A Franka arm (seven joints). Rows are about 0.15 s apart.
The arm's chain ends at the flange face. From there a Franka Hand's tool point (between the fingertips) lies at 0.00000 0.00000 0.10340 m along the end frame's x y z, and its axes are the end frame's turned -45 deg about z.
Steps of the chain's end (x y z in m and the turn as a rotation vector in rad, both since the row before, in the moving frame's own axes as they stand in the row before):
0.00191 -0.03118 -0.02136 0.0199 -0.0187 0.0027
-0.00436 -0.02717 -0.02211 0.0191 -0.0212 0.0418
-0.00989 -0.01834 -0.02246 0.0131 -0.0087 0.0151
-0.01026 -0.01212 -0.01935 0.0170 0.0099 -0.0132
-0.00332 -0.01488 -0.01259 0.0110 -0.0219 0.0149
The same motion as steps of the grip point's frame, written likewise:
0.02349 -0.02352 -0.02140 0.0273 0.0008 0.0027
0.01604 -0.02524 -0.02215 0.0285 -0.0015 0.0418
0.00631 -0.02155 -0.02247 0.0154 0.0031 0.0151
0.00328 -0.01636 -0.01937 0.0050 0.0190 -0.0132
0.00740 -0.01528 -0.01262 0.0233 -0.0077 0.0149

